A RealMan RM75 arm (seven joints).
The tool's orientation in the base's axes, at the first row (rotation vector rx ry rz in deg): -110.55, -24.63, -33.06
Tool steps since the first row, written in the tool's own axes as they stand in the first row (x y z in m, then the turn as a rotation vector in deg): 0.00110, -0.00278, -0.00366, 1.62, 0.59, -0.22; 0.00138, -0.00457, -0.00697, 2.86, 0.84, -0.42; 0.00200, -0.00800, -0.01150, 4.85, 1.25, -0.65; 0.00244, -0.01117, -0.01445, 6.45, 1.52, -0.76; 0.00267, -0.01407, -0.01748, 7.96, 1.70, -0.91; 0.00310, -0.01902, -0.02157, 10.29, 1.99, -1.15; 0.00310, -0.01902, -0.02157, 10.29, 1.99, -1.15; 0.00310, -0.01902, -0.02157, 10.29, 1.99, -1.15; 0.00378, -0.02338, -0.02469, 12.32, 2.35, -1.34; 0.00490, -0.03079, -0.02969, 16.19, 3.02, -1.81; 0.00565, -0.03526, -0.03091, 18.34, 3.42, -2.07; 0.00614, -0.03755, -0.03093, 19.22, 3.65, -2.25
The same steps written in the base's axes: -0.00132, -0.00217, 0.00398, 1.60, -0.38, 0.56; -0.00272, -0.00446, 0.00664, 2.71, -0.61, 1.16; -0.00495, -0.00718, 0.01114, 4.52, -0.91, 2.07; -0.00688, -0.00857, 0.01479, 5.95, -1.05, 2.82; -0.00885, -0.01016, 0.01814, 7.26, -1.20, 3.60; -0.01197, -0.01187, 0.02350, 9.28, -1.45, 4.80; -0.01197, -0.01187, 0.02350, 9.28, -1.45, 4.80; -0.01197, -0.01187, 0.02350, 9.28, -1.45, 4.80; -0.01437, -0.01292, 0.02823, 11.10, -1.68, 5.76; -0.01843, -0.01444, 0.03613, 14.54, -2.23, 7.63; -0.02045, -0.01372, 0.04030, 16.46, -2.54, 8.65; -0.02127, -0.01279, 0.04229, 17.27, -2.77, 9.05
